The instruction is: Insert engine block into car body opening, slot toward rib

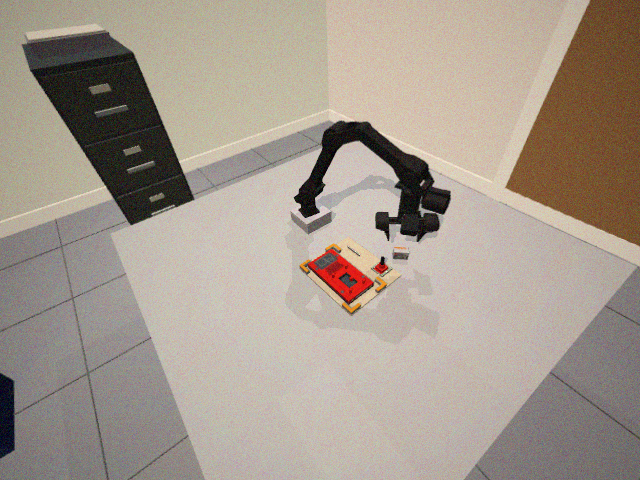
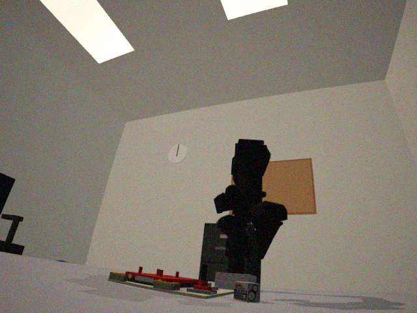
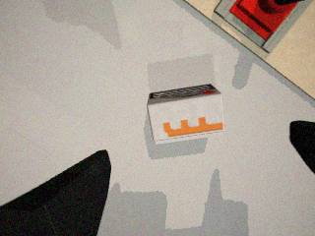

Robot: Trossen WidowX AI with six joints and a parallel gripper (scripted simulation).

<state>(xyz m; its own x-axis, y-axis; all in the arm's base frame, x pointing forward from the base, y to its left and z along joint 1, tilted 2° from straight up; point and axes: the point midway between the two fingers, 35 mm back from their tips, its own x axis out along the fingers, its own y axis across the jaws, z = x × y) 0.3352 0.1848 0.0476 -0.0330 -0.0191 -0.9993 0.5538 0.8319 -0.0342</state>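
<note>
My gripper tip is 7 cm above the grey engine block.
</note>
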